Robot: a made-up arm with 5 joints. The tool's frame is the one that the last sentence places.
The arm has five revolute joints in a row. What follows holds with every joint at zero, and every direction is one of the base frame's.
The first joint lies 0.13 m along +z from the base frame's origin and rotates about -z.
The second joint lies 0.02 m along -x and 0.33 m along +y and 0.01 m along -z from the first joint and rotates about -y.
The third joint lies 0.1 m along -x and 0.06 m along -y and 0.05 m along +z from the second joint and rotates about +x.
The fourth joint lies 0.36 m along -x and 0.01 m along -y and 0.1 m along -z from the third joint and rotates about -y.
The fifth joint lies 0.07 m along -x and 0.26 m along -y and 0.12 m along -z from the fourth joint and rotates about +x.
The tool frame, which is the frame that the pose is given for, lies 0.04 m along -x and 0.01 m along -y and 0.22 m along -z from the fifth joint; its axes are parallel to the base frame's.
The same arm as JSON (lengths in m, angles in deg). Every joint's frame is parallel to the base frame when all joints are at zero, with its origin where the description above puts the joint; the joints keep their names.
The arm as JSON. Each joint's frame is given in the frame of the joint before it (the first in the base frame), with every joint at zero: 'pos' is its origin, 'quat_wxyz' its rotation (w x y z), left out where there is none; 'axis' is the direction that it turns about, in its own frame. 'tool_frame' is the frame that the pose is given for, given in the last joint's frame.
{"length_unit": "m", "angle_unit": "deg", "joints": [{"joint": "joint 1", "pos": [0.0, 0.0, 0.13], "axis": "-z"}, {"joint": "joint 2", "pos": [-0.02, 0.33, -0.01], "axis": "-y"}, {"joint": "joint 3", "pos": [-0.1, -0.06, 0.05], "axis": "+x"}, {"joint": "joint 4", "pos": [-0.36, -0.01, -0.1], "axis": "-y"}, {"joint": "joint 5", "pos": [-0.07, -0.26, -0.12], "axis": "+x"}], "tool_frame": {"pos": [-0.04, -0.01, -0.22]}}
